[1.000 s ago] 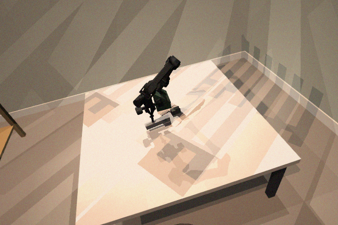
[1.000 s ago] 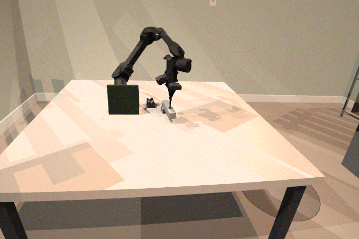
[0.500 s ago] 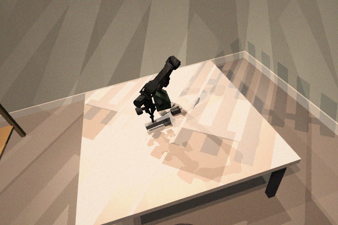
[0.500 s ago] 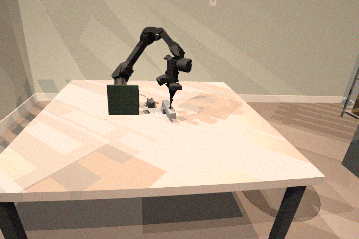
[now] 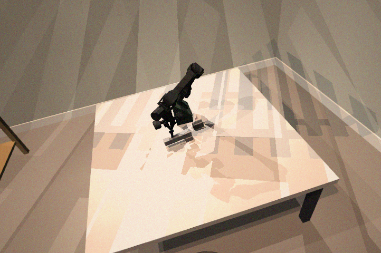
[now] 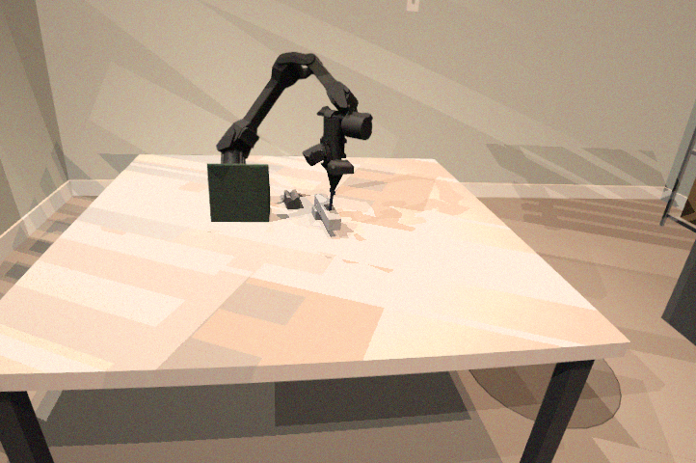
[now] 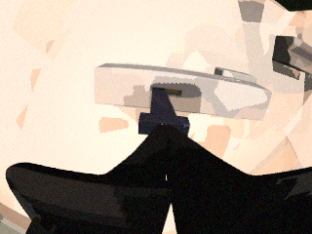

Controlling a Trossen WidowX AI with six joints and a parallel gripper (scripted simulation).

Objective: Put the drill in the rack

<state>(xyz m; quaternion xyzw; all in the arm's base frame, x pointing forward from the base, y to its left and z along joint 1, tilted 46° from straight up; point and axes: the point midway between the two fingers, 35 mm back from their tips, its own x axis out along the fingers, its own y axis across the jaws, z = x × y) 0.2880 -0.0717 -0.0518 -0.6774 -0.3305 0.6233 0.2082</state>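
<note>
Now: the key 30 mm below my gripper tip. From my gripper tip the other things lie so: grey holder block 10 mm behind, 30 mm to the left, 80 mm below; rack 120 mm behind, 180 mm to the left, 100 mm below; drill 20 mm behind, 50 mm to the left, 80 mm below.
</note>
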